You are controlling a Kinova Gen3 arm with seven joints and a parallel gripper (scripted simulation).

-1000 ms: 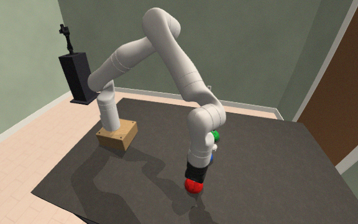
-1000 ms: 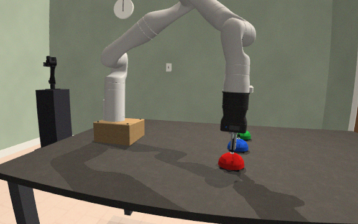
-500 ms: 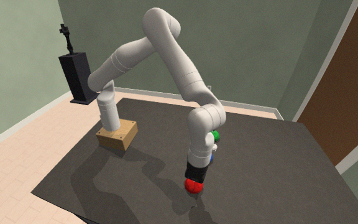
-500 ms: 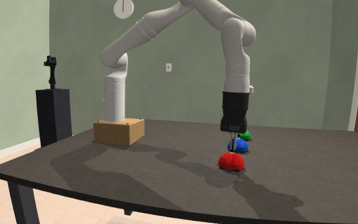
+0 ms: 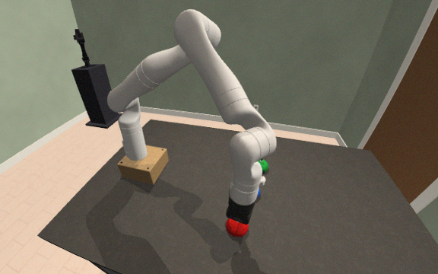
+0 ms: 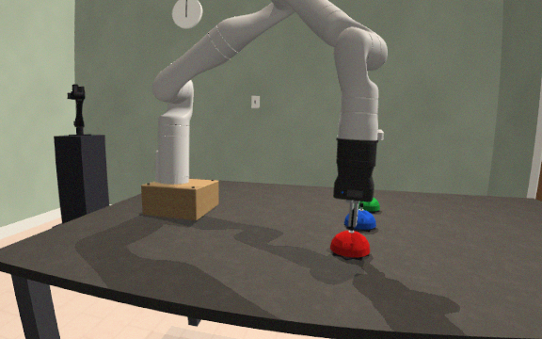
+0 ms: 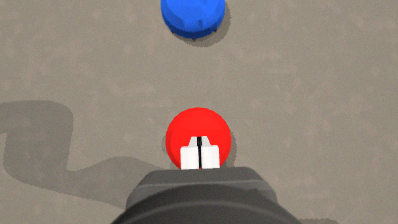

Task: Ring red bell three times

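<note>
Now: the red bell 4 cm below my hand. From my hand the other things lie so: green bell: 34 cm to the left, 8 cm ahead, 4 cm below; blue bell: 17 cm to the left, 4 cm below, 4 cm ahead.
</note>
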